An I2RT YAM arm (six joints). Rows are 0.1 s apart.
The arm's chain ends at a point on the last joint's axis. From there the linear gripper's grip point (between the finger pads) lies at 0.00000 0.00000 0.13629 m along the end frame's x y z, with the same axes.
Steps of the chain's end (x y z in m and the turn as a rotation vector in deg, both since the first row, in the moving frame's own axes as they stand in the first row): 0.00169, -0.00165, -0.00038, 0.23, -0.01, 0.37; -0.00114, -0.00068, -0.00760, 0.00, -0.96, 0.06; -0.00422, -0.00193, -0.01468, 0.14, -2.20, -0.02; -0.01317, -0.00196, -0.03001, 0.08, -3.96, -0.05; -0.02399, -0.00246, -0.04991, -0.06, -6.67, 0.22; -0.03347, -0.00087, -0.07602, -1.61, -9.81, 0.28; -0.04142, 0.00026, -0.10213, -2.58, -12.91, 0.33
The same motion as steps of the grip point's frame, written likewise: 0.00167, -0.00220, -0.00038, 0.23, -0.01, 0.37; -0.00342, -0.00068, -0.00762, 0.00, -0.96, 0.06; -0.00945, -0.00226, -0.01478, 0.14, -2.20, -0.02; -0.02258, -0.00215, -0.03034, 0.08, -3.96, -0.05; -0.03982, -0.00235, -0.05083, -0.06, -6.67, 0.22; -0.05670, 0.00288, -0.07807, -1.61, -9.81, 0.28; -0.07188, 0.00626, -0.10571, -2.58, -12.91, 0.33
